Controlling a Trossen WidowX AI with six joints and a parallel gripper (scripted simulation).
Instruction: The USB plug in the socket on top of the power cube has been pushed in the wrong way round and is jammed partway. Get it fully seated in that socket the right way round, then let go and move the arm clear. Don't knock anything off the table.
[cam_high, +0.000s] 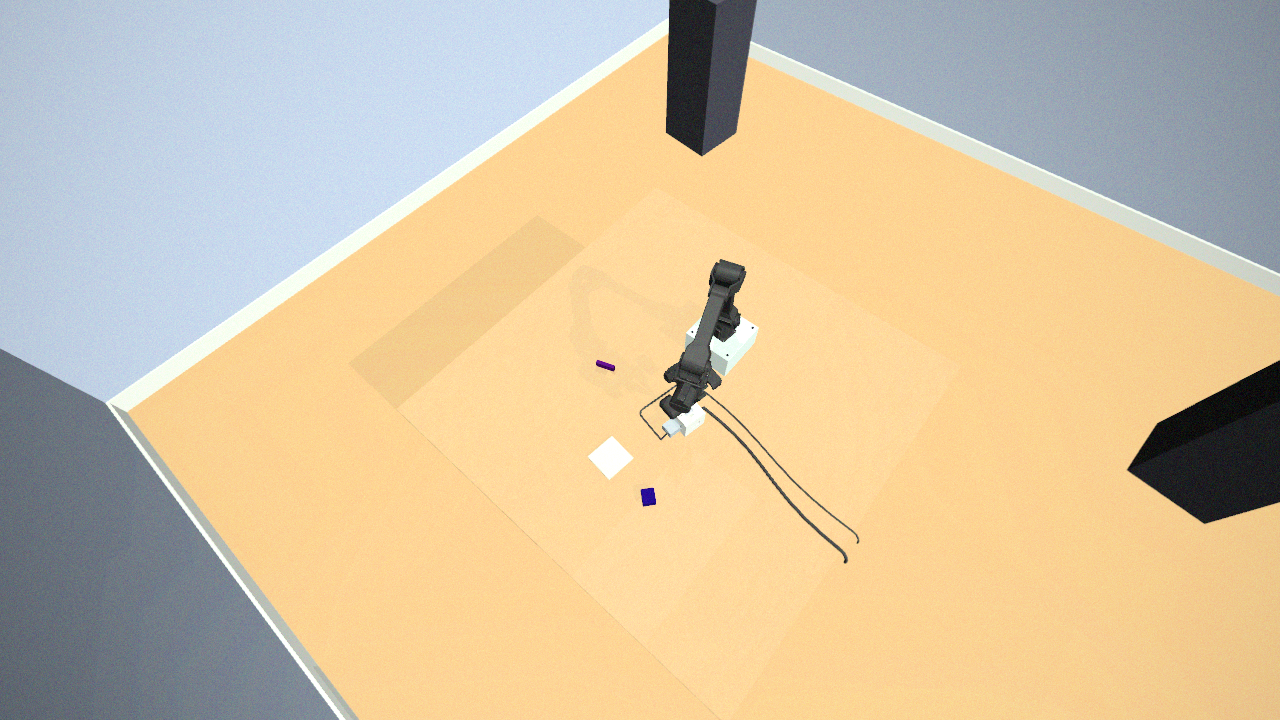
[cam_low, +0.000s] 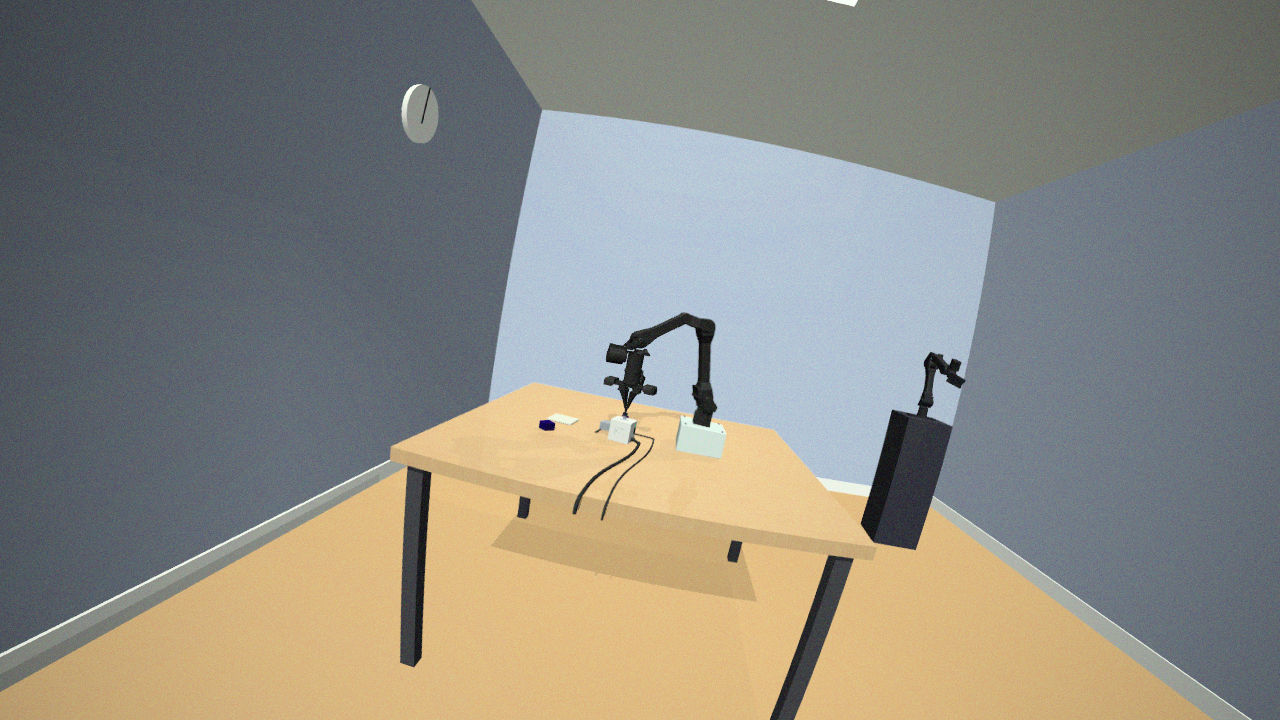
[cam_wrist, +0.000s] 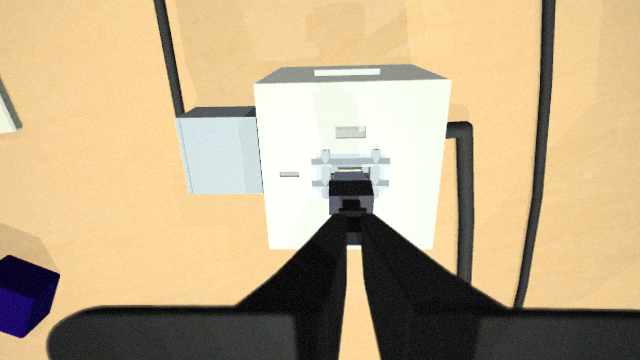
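The USB plug lies 20 mm below my gripper tip. The rest, counted from my gripper tip: USB socket 50 mm below; then dark blue block 250 mm ahead, 100 mm below, 90 mm to the left; then white pad 250 mm ahead, 110 mm below, 70 mm to the right.
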